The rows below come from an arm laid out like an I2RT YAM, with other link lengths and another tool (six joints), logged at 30 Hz.
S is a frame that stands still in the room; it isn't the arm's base.
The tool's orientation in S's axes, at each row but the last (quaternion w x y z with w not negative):
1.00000 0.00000 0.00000 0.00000
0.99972 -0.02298 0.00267 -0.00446
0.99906 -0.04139 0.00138 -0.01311
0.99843 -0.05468 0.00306 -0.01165
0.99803 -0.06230 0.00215 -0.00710
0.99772 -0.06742 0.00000 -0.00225
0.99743 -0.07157 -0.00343 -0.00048
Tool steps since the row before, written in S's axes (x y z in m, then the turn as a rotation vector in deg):
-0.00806 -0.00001 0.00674 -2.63 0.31 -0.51
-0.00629 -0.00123 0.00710 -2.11 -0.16 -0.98
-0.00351 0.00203 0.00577 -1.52 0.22 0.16
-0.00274 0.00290 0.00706 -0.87 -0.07 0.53
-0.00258 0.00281 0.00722 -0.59 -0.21 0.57
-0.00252 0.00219 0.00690 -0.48 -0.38 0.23
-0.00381 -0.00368 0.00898 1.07 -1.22 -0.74
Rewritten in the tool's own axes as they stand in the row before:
-0.00806 -0.00001 0.00674 -2.63 0.31 -0.51
-0.00631 -0.00161 0.00700 -2.10 -0.13 -1.00
-0.00357 0.00145 0.00590 -1.53 0.17 0.17
-0.00284 0.00205 0.00731 -0.87 -0.15 0.51
-0.00264 0.00185 0.00750 -0.59 -0.29 0.54
-0.00253 0.00123 0.00713 -0.48 -0.41 0.18
-0.00375 -0.00493 0.00839 1.07 -1.10 -0.91

